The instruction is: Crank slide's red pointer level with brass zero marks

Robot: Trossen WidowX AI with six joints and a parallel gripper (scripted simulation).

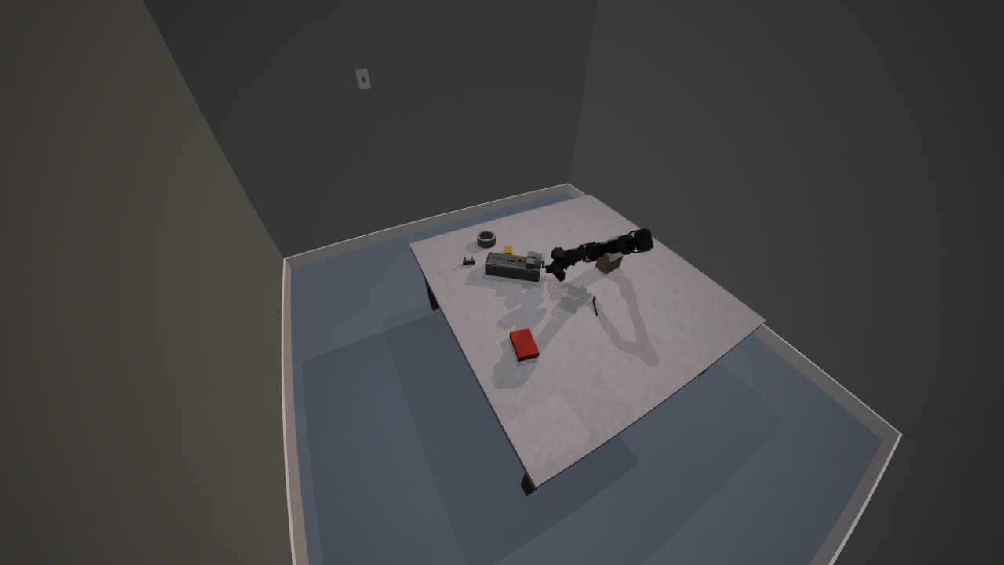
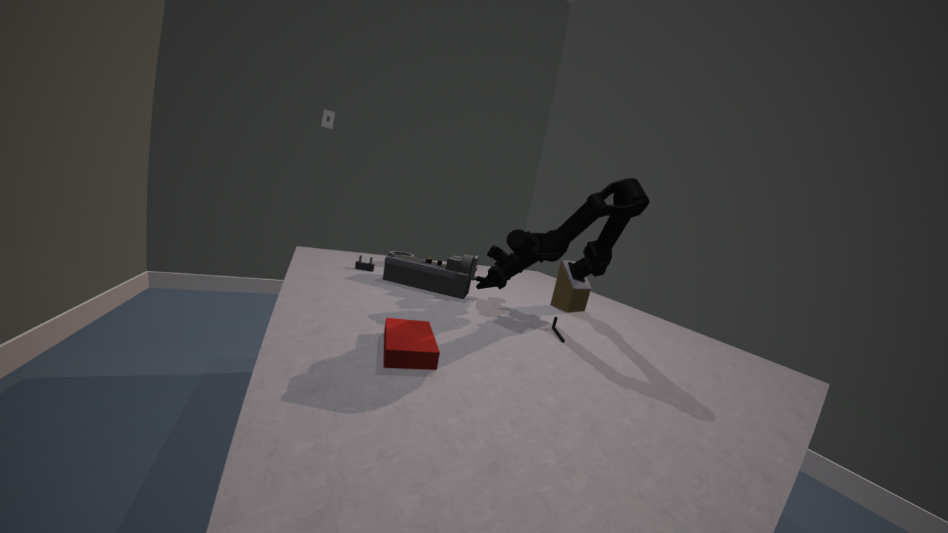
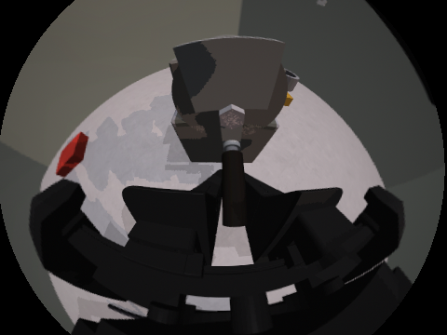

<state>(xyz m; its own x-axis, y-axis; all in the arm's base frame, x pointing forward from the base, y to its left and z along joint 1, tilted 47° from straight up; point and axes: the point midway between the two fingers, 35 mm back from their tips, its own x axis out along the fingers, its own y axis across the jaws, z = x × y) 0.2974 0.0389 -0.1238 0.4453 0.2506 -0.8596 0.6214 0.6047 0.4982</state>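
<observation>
The black crank handle lies 10 mm behind my gripper tip, 10 mm to the left of it and 30 mm above it. The rest, counted from my gripper tip: yellow block: 80 mm ahead, 240 mm to the right, 20 mm below; then red pointer: 110 mm ahead, 80 mm to the right, 50 mm above; then black bent key: 100 mm behind, 260 mm to the left, 20 mm below.
</observation>
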